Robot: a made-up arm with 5 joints.
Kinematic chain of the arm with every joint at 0, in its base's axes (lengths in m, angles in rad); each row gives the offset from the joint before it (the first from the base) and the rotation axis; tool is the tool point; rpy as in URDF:
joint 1: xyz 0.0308 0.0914 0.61 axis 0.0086 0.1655 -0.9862
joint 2: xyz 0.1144 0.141 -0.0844 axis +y
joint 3: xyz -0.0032 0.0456 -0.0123 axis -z
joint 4: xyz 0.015 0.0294 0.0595 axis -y
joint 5: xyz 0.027 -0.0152 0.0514 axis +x
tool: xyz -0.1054 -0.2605 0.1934 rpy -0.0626 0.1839 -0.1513
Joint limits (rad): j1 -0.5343..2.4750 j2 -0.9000..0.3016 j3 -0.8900..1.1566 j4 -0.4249..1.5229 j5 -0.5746..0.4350
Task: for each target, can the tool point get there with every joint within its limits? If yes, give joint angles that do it. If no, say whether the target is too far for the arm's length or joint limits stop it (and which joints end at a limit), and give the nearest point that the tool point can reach.
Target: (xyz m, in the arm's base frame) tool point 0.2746 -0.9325 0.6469
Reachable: no: too far | nearest point 0.1313 -0.3560 0.7490 | short by 0.603 m
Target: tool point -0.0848 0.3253 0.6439
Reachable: yes | joints 0.7376 -0.3372 0.3602 0.7782 -0.2463
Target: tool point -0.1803 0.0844 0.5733
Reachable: yes | joints -0.2161 -0.0199 0.1772 1.2615 -0.2006
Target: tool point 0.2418 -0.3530 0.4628
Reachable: no: joint limits stop it (at a limit: joint 2, joint 3, joint 4, joint 5) | nearest point 0.1909 -0.2604 0.5765 | short by 0.155 m
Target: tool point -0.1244 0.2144 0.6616
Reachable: yes | joints 0.5757 -0.4580 0.7181 -0.0116 0.1721
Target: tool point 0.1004 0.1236 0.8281
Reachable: yes | joints 2.0666 -0.5341 -0.6811 0.2371 -0.4676
